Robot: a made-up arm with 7 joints. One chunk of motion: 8 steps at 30 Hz.
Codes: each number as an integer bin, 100 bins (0 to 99) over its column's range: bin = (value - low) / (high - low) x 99, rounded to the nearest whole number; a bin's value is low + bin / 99 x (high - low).
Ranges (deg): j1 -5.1..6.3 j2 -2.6..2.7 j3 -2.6..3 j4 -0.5..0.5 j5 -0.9..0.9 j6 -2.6..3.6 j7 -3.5..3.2
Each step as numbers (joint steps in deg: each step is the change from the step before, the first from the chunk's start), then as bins.
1 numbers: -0.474 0.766 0.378 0.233 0.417 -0.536 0.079
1 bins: 40 63 53 73 72 33 53
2 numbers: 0.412 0.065 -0.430 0.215 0.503 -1.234 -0.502
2 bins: 48 50 38 71 77 22 44
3 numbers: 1.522 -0.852 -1.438 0.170 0.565 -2.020 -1.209
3 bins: 58 33 21 66 81 9 34
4 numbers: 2.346 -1.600 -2.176 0.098 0.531 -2.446 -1.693
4 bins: 65 19 7 59 79 2 27
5 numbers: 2.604 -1.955 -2.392 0.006 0.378 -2.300 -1.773
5 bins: 67 12 4 50 70 5 26
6 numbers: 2.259 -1.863 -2.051 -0.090 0.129 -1.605 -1.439
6 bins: 64 14 10 41 57 16 30
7 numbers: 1.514 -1.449 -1.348 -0.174 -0.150 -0.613 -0.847
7 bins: 57 21 22 32 41 32 39
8 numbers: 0.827 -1.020 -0.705 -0.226 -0.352 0.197 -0.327
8 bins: 51 30 34 27 30 45 47
